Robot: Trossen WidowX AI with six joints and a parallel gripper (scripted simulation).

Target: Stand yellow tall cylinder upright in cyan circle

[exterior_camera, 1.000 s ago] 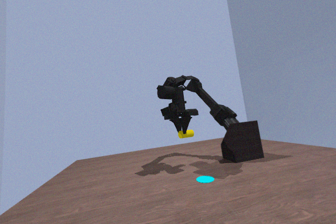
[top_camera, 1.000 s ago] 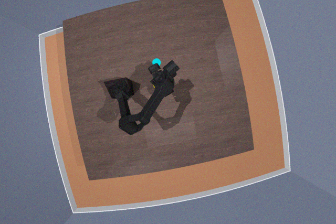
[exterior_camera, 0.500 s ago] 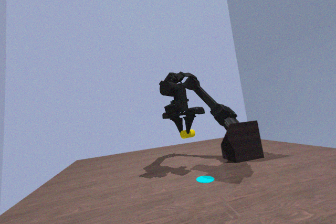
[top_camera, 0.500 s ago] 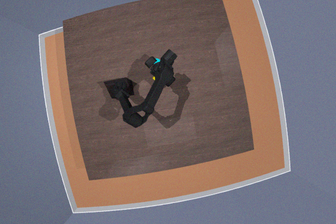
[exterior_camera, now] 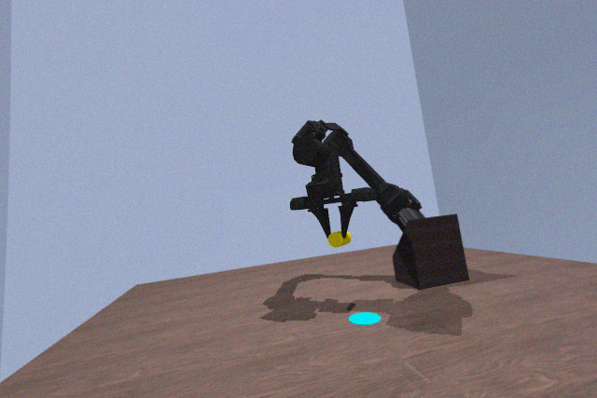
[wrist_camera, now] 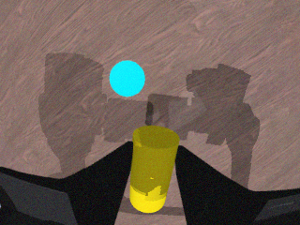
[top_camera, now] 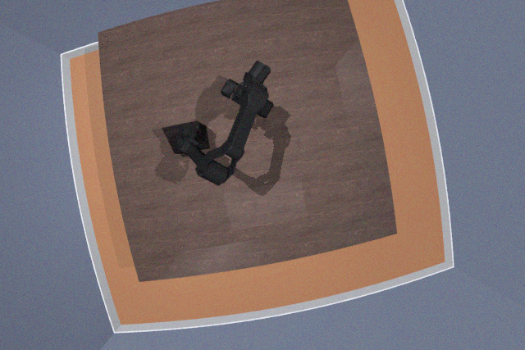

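Now: the cyan circle 2 cm behind my gripper tip, 6 cm to the left of it and 15 cm below it. The rest, counted from my gripper tip: yellow tall cylinder (1 cm behind, 2 cm to the right).
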